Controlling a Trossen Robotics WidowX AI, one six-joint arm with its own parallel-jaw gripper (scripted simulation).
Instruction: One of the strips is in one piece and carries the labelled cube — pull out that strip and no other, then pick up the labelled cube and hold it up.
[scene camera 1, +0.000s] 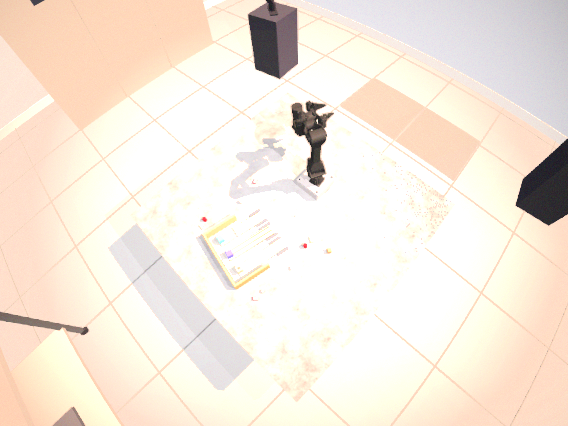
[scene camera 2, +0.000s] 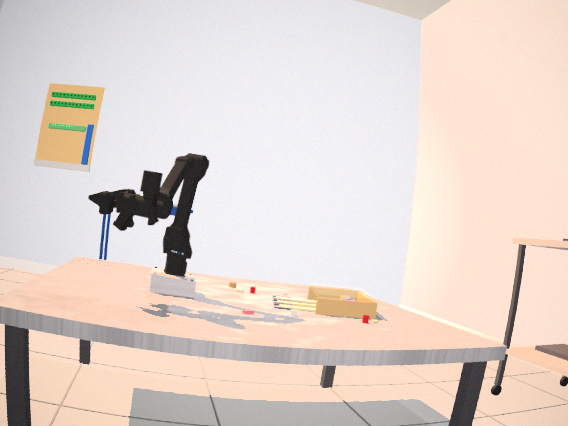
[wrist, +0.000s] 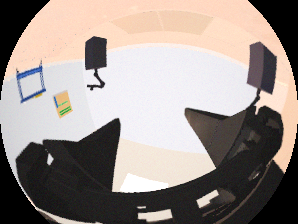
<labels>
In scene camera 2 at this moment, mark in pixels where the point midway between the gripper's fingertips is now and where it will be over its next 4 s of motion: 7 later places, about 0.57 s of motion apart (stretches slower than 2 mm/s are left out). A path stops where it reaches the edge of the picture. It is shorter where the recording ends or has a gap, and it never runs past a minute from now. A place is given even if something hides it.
The gripper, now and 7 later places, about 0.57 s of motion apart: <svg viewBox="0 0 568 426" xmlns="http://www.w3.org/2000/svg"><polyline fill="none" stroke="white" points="95,196 119,200 209,222 282,242 284,243 285,246 291,269 287,280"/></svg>
</labels>
